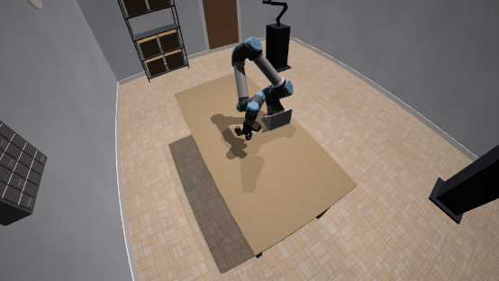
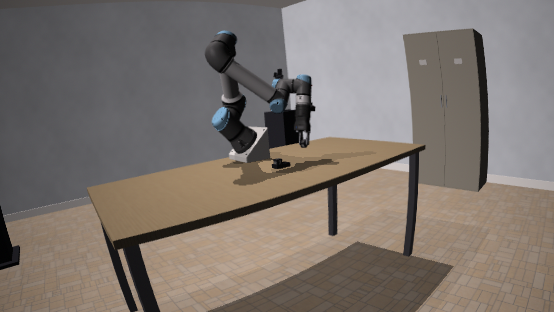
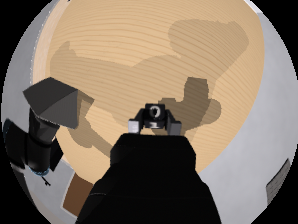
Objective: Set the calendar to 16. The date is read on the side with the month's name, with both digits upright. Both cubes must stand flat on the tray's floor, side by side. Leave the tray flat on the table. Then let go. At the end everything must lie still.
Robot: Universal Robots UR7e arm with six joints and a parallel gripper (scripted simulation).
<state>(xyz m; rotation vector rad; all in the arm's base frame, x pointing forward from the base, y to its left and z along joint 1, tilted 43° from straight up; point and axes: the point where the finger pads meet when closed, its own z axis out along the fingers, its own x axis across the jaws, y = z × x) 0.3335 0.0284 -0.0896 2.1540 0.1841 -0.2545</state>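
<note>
The black date cube is 1 cm below my hand. Also, from my hand: dark calendar tray 16 cm to the right, 9 cm below, 1 cm behind.
</note>
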